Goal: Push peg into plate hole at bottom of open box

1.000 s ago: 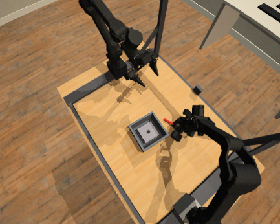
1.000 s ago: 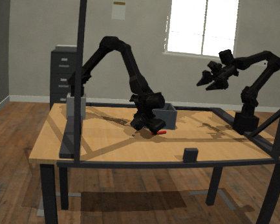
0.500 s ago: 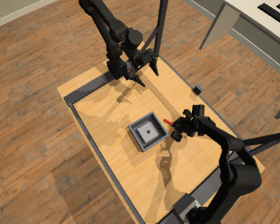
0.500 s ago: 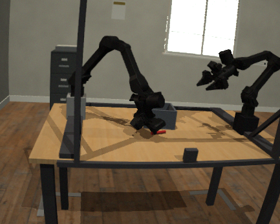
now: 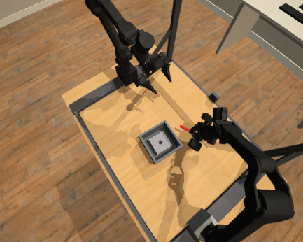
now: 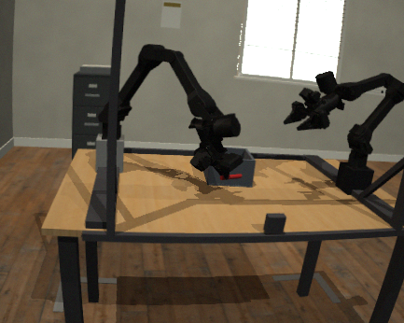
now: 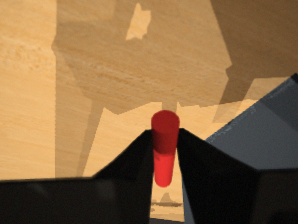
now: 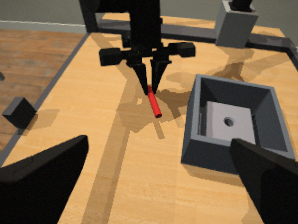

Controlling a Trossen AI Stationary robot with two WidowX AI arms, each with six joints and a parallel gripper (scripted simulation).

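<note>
Now: the red peg 3 cm to the right of my left hand, 3 cm below it and 2 cm ahead of it. Also, from my left hand: plate: 18 cm ahead, 4 cm below, 3 cm to the right; then grey box: 18 cm ahead, 6 cm below, 3 cm to the right.
</note>
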